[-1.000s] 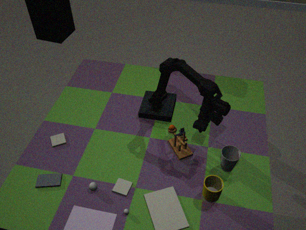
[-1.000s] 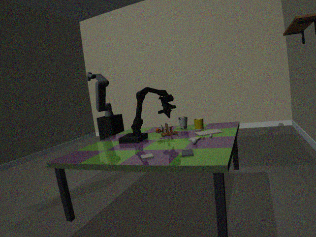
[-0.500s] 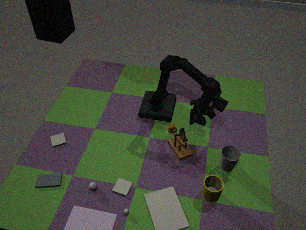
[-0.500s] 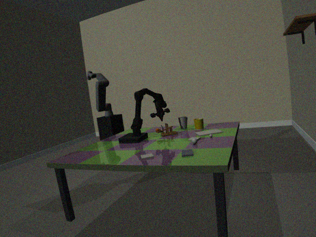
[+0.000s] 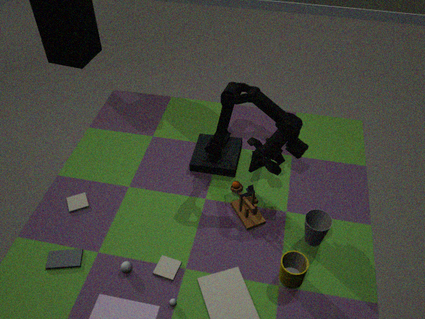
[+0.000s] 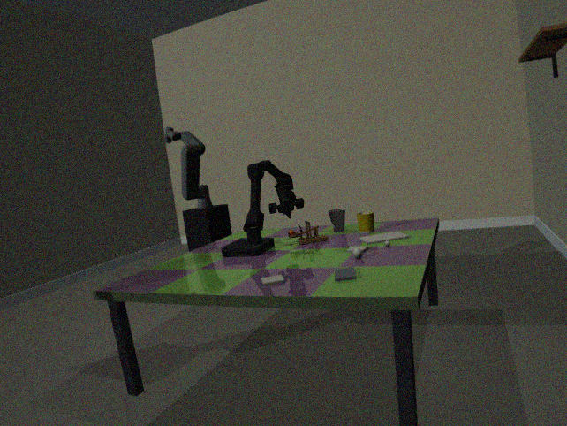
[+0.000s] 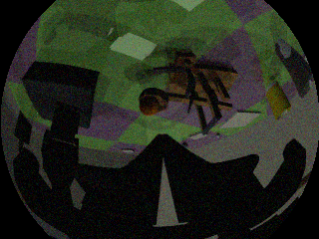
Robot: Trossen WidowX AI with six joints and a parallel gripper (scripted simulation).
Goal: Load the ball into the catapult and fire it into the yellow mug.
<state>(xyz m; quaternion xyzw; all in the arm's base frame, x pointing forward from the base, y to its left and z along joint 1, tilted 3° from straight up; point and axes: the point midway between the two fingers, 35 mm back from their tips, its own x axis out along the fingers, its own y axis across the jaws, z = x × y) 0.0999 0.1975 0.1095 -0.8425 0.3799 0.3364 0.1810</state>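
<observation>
Right now the orange ball is 7 cm below my gripper tip, 4 cm to the right of it and 2 cm ahead of it. Round my gripper tip: yellow mug 32 cm ahead, 24 cm to the left, 10 cm below; white sheet 47 cm ahead, 13 cm below, 6 cm to the left; wooden catapult 8 cm below, 6 cm ahead, 1 cm to the left.
</observation>
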